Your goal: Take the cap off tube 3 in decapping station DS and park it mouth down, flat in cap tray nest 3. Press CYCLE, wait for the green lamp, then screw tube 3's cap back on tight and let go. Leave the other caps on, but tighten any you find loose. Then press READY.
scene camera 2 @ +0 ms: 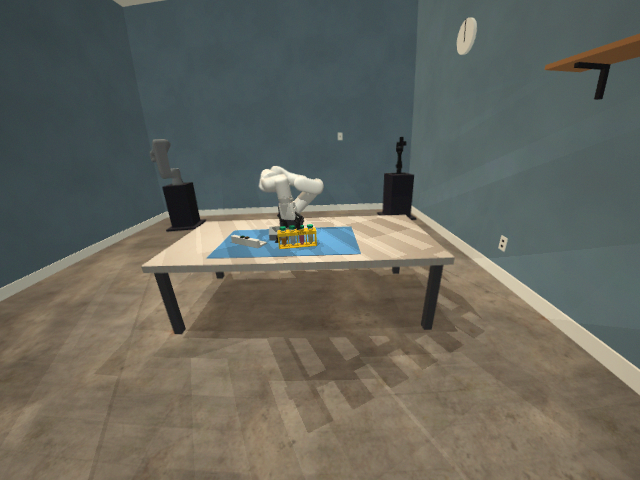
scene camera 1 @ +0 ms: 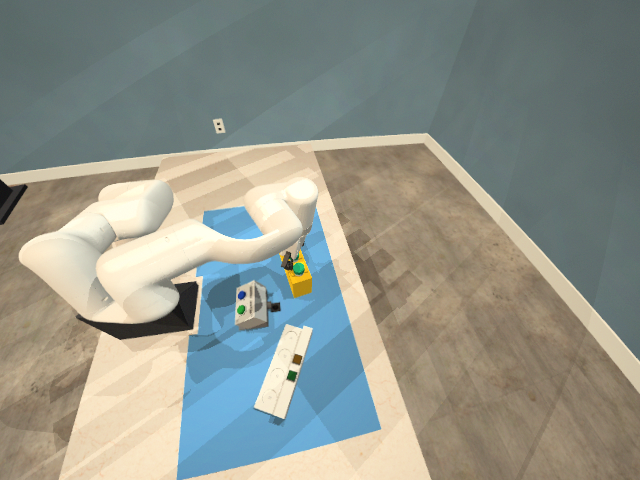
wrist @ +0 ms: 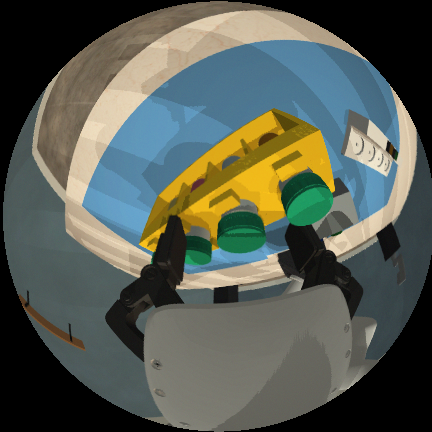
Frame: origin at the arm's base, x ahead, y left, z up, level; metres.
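Where they show: gripper, fingertip midpoint: (scene camera 2: 292, 228) (scene camera 1: 293, 255) (wrist: 238, 225).
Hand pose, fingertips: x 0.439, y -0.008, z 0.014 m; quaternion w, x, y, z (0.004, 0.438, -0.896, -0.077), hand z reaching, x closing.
Note:
Things, the pixels of their top centre, and the offset from my fingertips. "*": a spot on its surface instead. Level surfaces: height alone.
- yellow decapping station, top centre: (wrist: 214, 231) (scene camera 1: 291, 250) (scene camera 2: 296, 229) dz -0.005, dx +0.000, dy +0.024 m
- third cap, top centre: (wrist: 192, 257) dz +0.013, dx -0.001, dy +0.050 m
- white cap tray, top centre: (wrist: 390, 164) (scene camera 1: 284, 363) (scene camera 2: 247, 235) dz -0.054, dx -0.106, dy -0.276 m
- grey button box, top centre: (wrist: 331, 238) (scene camera 1: 248, 298) (scene camera 2: 278, 225) dz -0.024, dx -0.158, dy -0.086 m
- blue button, top centre: (scene camera 1: 241, 293) dz -0.033, dx -0.176, dy -0.060 m
- green button, top centre: (scene camera 1: 240, 308) dz -0.033, dx -0.184, dy -0.104 m
- small black piece, surface spot: (scene camera 1: 275, 306) * dz -0.096, dx -0.091, dy -0.100 m
- brown square, surface spot: (scene camera 1: 297, 359) * dz -0.054, dx -0.072, dy -0.278 m
- dark green square, surface spot: (scene camera 1: 292, 375) * dz -0.054, dx -0.094, dy -0.309 m
- blue mat, surface height: dz -0.107 m
- table, surface height: dz -0.111 m
The yellow decapping station (scene camera 1: 302, 287) (wrist: 322, 157) holds a row of upright tubes with green caps; their numbers are not readable. In the wrist view, one cap (wrist: 241, 232) lies between the fingers in the picture, another cap (wrist: 307, 200) is beyond the right finger, and a third cap (wrist: 198, 251) is beside the left finger. My gripper (scene camera 1: 295, 253) (scene camera 2: 291, 222) (wrist: 238, 225) is open and empty above the station; contact with a cap cannot be told. The white cap tray (scene camera 1: 306, 336) (scene camera 2: 250, 241) shows bare round nests. The grey button box (scene camera 1: 258, 312) (wrist: 345, 204) has a blue button (scene camera 1: 241, 295) and a green button (scene camera 1: 240, 309).
A small black piece (scene camera 1: 275, 306) sticks out from the box toward the station side. The tray carries a brown square (scene camera 1: 297, 359) and a dark green square (scene camera 1: 292, 375). All stand on a blue mat (scene camera 1: 330, 403) on the table (scene camera 1: 124, 413). The arm's base is beside the mat.

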